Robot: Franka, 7 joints.
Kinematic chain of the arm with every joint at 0, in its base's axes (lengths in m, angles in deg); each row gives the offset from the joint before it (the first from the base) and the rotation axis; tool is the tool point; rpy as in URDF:
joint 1: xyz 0 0 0.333 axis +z
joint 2: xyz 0 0 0 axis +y
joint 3: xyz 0 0 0.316 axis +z
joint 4: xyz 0.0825 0 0 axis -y
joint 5: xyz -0.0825 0 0.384 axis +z
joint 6: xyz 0 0 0 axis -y
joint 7: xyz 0.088 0 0 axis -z
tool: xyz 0 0 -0.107 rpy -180 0 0
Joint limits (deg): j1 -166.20..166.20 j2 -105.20..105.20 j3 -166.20..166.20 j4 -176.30..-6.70 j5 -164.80..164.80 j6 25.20..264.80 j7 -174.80..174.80
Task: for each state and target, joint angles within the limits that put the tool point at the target. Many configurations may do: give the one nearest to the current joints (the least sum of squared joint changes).
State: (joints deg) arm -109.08 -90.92 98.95 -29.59 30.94 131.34 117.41
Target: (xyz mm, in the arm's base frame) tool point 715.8 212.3 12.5
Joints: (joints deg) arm -127.81 -105.20 106.24 -51.78 30.40 121.82 117.41
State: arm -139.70 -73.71 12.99 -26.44 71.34 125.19 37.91
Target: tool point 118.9 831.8 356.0
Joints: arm -94.48 -92.90 10.69 -6.70 71.52 122.60 37.91
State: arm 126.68 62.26 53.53 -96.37 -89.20 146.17 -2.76
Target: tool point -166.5 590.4 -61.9
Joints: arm 90.43 69.01 16.23 -88.62 -89.34 137.79 -2.76
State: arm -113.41 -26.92 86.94 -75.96 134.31 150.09 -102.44
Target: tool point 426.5 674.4 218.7
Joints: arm -90.42 -73.74 125.06 -64.45 134.23 138.83 -102.44
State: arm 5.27 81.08 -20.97 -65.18 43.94 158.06 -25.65
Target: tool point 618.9 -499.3 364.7
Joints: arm -10.71 55.19 -40.89 -71.25 46.51 163.38 -25.65
